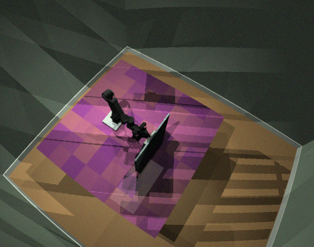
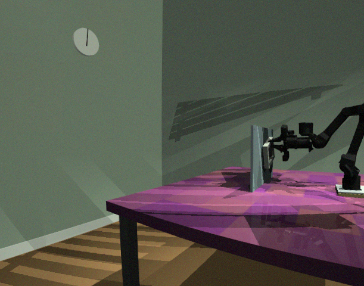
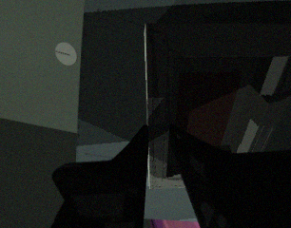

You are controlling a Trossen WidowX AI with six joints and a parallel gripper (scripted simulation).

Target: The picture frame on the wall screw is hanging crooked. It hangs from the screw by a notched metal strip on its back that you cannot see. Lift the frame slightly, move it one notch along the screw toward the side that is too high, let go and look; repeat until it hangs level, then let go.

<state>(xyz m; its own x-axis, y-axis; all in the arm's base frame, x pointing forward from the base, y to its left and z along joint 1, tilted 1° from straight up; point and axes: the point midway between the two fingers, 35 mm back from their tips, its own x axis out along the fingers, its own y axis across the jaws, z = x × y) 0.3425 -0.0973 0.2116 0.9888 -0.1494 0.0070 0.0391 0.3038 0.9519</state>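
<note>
The picture frame lies 1 cm ahead of my gripper tip, 2 cm to the right of it and 5 cm below it. Also, from my gripper tip: wall panel 2 cm ahead, 1 cm to the right, 7 cm below.
</note>
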